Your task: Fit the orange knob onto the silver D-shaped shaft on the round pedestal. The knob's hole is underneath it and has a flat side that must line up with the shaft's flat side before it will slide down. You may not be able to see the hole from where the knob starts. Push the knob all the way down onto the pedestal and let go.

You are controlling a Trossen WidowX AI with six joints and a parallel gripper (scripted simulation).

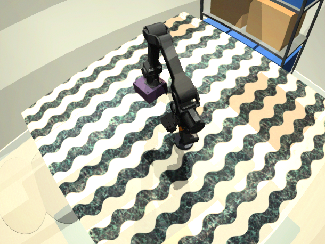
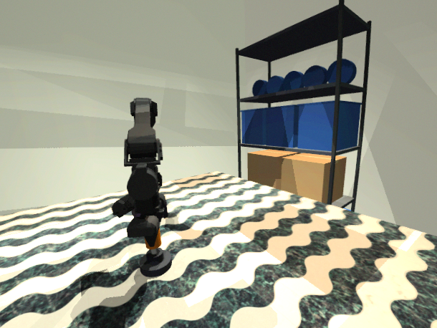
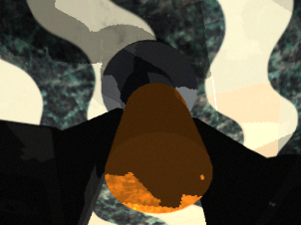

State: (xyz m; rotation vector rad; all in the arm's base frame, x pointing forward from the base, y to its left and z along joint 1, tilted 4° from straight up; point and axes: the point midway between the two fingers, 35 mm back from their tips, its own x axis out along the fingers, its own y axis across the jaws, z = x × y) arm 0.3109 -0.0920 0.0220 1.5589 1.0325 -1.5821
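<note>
My gripper tip is now 4 cm above the round grey pedestal. The rest, counted from my gripper tip: orange knob (3 cm above).
</note>
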